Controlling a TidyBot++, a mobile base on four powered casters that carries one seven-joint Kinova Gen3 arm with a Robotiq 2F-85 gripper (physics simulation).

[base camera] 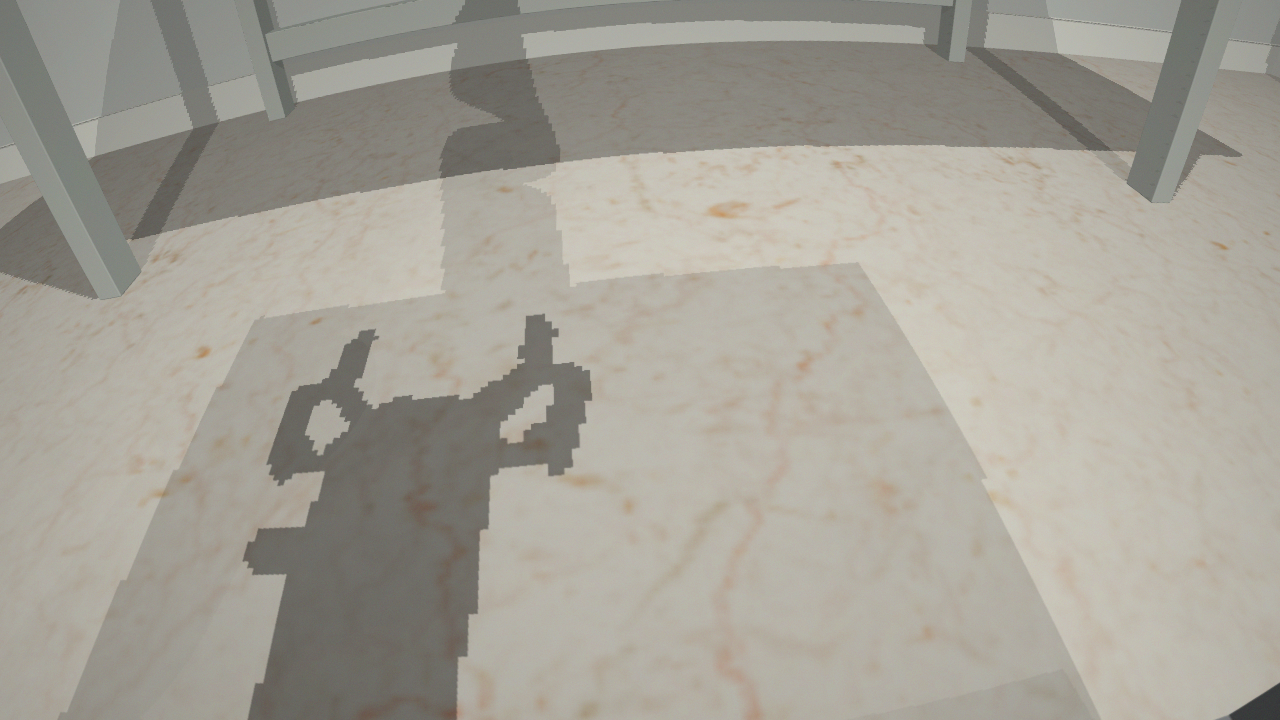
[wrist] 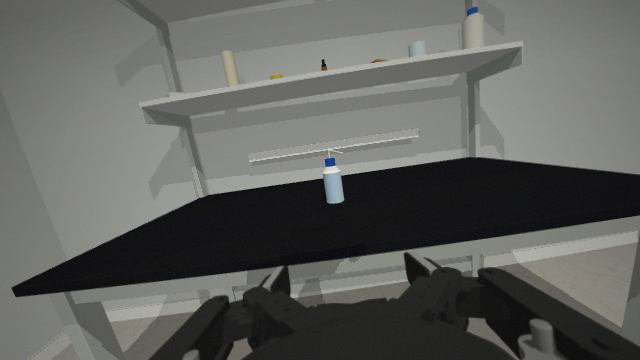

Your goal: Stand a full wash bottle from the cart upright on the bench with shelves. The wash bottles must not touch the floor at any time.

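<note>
A wash bottle (wrist: 333, 186) with a blue cap, a thin white spout and a light blue body stands upright on the black top of the bench with shelves (wrist: 250, 220) in the wrist view. It stands near the middle of the bench, apart from my gripper. My gripper (wrist: 346, 272) is open and empty, in front of the bench's front edge, with the bottle beyond it. The gripper's shadow with spread fingers shows on the floor in the base camera view. The cart does not show in either view.
A shelf (wrist: 325, 85) above the bench holds a cream cylinder (wrist: 230, 68), a small dark dropper bottle (wrist: 324, 65), a pale beaker (wrist: 417, 49) and a white bottle with a blue cap (wrist: 473, 31). Bench legs (base camera: 76, 170) (base camera: 1179, 107) stand at left and right ahead of the base.
</note>
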